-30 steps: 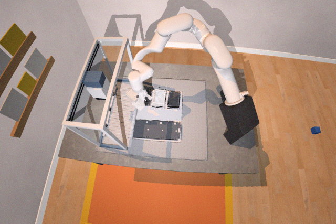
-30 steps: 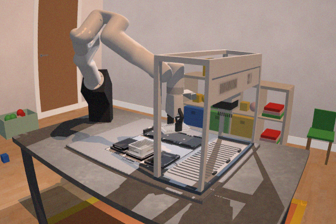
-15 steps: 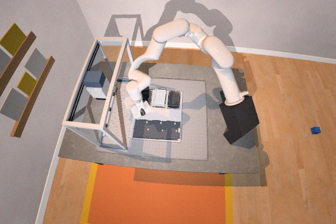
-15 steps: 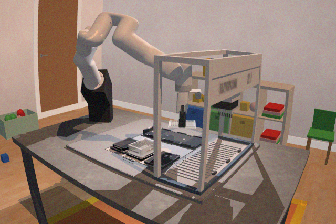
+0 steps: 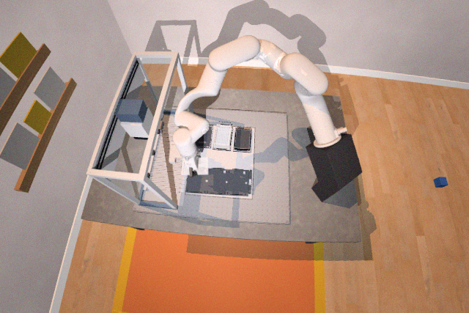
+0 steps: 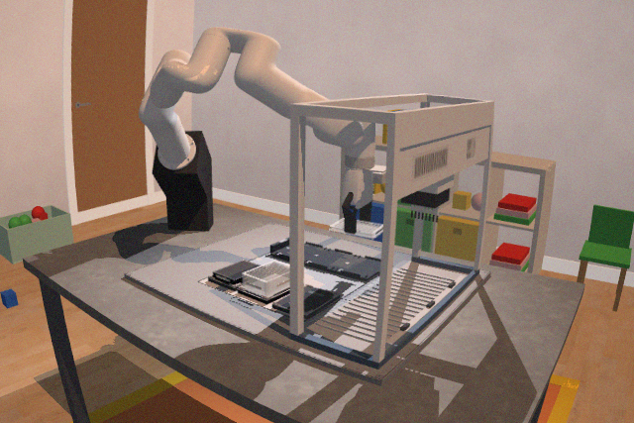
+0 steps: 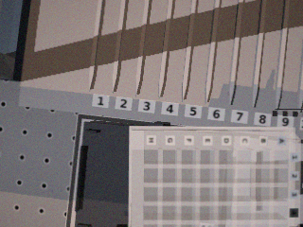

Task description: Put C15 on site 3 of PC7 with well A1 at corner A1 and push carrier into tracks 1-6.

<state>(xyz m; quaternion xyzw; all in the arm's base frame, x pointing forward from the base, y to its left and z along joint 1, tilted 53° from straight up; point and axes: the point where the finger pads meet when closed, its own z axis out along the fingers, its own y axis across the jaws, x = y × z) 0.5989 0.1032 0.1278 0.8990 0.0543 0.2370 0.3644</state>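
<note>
Now: the dark plate carrier PC7 13 cm below my hand, 10 cm behind it and 5 cm to the left of it. From my hand the other things lie so: dark plate C16: 26 cm behind, 17 cm to the right, 12 cm below; then white deep-well block: 19 cm to the right, 15 cm behind, 11 cm below; then pale 96-well plate: 1 cm below.
</note>
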